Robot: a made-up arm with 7 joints. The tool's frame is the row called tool.
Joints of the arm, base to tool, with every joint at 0 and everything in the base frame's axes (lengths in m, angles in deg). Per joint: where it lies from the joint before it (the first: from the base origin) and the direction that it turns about. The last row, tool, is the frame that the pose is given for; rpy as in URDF.
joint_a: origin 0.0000 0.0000 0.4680 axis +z
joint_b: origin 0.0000 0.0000 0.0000 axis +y
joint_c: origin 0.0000 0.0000 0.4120 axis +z
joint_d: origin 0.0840 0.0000 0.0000 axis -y
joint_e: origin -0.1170 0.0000 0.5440 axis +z
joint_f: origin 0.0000 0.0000 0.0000 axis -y
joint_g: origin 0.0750 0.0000 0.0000 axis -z
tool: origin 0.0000 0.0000 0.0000 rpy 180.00 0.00 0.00
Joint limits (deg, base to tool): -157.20..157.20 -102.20..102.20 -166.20..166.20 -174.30..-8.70 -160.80..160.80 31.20..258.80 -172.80..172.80
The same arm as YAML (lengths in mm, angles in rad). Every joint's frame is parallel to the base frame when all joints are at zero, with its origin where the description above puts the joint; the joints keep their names.
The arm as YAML. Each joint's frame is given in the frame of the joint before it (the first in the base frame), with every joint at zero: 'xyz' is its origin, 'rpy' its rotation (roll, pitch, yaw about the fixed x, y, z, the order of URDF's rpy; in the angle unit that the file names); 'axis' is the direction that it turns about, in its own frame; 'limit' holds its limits. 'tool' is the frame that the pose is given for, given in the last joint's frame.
units:
  length: mm
  angle: rad
joints:
  - name: joint_a
    type: revolute
    origin:
      xyz: [0.0, 0.0, 468.0]
      rpy: [0.0, 0.0, 0.0]
    axis: [0.0, 0.0, 1.0]
    limit:
      lower: -2.7437
      upper: 2.7437
  - name: joint_b
    type: revolute
    origin:
      xyz: [0.0, 0.0, 0.0]
      rpy: [0.0, 0.0, 0.0]
    axis: [0.0, 1.0, 0.0]
    limit:
      lower: -1.7837
      upper: 1.7837
  - name: joint_c
    type: revolute
    origin:
      xyz: [0.0, 0.0, 412.0]
      rpy: [0.0, 0.0, 0.0]
    axis: [0.0, 0.0, 1.0]
    limit:
      lower: -2.9007
      upper: 2.9007
  - name: joint_d
    type: revolute
    origin:
      xyz: [84.0, 0.0, 0.0]
      rpy: [0.0, 0.0, 0.0]
    axis: [0.0, -1.0, 0.0]
    limit:
      lower: -3.0421
      upper: -0.1518
  - name: joint_e
    type: revolute
    origin:
      xyz: [-117.0, 0.0, 544.0]
      rpy: [0.0, 0.0, 0.0]
    axis: [0.0, 0.0, 1.0]
    limit:
      lower: -2.8065
      upper: 2.8065
  - name: joint_f
    type: revolute
    origin:
      xyz: [0.0, 0.0, 0.0]
      rpy: [0.0, 0.0, 0.0]
    axis: [0.0, -1.0, 0.0]
    limit:
      lower: 0.5445
      upper: 4.5169
  - name: joint_g
    type: revolute
    origin:
      xyz: [75.0, 0.0, 0.0]
      rpy: [0.0, 0.0, 0.0]
    axis: [0.0, 0.0, -1.0]
    limit:
      lower: -3.0159
      upper: 3.0159
tool:
  origin:
    xyz: [0.0, 0.0, 0.0]
    rpy: [3.1416, 0.0, 0.0]

